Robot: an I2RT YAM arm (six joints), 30 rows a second.
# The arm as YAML. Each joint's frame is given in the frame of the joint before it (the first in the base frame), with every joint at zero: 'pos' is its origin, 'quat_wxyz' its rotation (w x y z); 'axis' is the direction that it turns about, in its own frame. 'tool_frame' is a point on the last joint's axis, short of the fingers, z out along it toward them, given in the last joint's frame.
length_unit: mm
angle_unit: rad
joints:
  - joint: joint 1
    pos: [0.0, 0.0, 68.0]
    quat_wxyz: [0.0, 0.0, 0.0, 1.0]
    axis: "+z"
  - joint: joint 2
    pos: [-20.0, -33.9, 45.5]
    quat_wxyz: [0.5, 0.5, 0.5, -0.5]
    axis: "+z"
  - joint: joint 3
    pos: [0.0, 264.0, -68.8]
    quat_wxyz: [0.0, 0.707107, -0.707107, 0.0]
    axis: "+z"
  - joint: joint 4
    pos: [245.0, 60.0, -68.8]
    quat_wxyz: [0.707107, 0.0, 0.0, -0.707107]
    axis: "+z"
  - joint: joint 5
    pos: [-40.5, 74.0, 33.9]
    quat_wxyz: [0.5, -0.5, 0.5, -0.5]
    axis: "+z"
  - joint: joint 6
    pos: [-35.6, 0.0, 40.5]
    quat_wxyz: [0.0, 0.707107, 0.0, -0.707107]
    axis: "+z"
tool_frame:
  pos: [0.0, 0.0, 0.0]
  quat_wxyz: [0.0, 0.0, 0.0, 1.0]
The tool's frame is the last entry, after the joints.
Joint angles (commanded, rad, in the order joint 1, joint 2, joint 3, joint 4, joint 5, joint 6), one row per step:
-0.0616, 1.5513, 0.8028, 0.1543, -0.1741, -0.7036
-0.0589, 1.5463, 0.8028, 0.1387, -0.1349, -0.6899
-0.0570, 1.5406, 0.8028, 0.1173, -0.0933, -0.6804
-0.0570, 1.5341, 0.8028, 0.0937, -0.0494, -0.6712
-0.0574, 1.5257, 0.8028, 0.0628, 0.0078, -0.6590
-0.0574, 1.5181, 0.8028, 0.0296, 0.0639, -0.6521
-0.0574, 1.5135, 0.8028, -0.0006, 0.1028, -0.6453
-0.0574, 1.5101, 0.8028, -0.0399, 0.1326, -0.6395
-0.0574, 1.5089, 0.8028, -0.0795, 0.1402, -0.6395
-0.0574, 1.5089, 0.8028, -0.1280, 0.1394, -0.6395
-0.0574, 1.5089, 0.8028, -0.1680, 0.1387, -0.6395
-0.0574, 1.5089, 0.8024, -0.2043, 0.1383, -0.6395
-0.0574, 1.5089, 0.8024, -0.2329, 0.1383, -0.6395
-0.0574, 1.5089, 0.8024, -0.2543, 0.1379, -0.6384
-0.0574, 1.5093, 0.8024, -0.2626, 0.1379, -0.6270
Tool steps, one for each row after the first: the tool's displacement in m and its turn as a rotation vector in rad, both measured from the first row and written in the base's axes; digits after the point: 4 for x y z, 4 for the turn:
-0.0012, -0.0004, 0.0000, -0.0102, 0.0133, -0.0373
-0.0029, -0.0012, -0.0003, -0.0254, 0.0309, -0.0749
-0.0050, -0.0026, -0.0005, -0.0429, 0.0496, -0.1158
-0.0078, -0.0046, -0.0007, -0.0664, 0.0735, -0.1692
-0.0108, -0.0065, -0.0012, -0.0950, 0.0997, -0.2175
-0.0135, -0.0077, -0.0023, -0.1145, 0.1254, -0.2514
-0.0167, -0.0086, -0.0045, -0.1309, 0.1611, -0.2763
-0.0199, -0.0086, -0.0072, -0.1389, 0.1994, -0.2796
-0.0237, -0.0084, -0.0109, -0.1425, 0.2479, -0.2755
-0.0270, -0.0082, -0.0137, -0.1454, 0.2878, -0.2720
-0.0301, -0.0080, -0.0164, -0.1481, 0.3244, -0.2689
-0.0326, -0.0078, -0.0182, -0.1504, 0.3529, -0.2667
-0.0345, -0.0077, -0.0196, -0.1511, 0.3743, -0.2656
-0.0352, -0.0077, -0.0202, -0.1436, 0.3826, -0.2730

